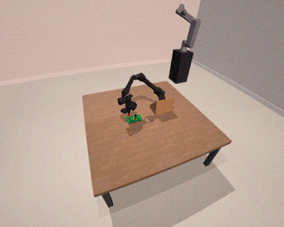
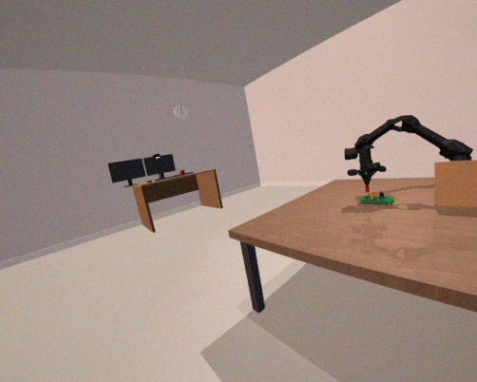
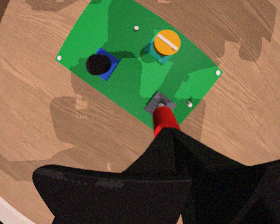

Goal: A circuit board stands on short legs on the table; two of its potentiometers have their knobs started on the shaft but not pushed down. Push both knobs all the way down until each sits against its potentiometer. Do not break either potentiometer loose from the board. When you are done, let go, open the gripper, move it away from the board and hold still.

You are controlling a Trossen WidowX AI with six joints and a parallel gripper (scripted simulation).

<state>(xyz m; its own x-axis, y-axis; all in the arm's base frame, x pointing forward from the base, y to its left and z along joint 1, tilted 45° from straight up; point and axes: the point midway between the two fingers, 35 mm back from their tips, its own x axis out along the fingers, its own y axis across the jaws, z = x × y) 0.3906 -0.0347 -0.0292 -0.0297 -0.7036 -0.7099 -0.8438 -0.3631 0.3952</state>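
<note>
Now: the red knob 1 cm below my gripper tip. The rest, counted from my gripper tip: yellow knob: 3 cm behind, 5 cm to the left, 3 cm below.
</note>
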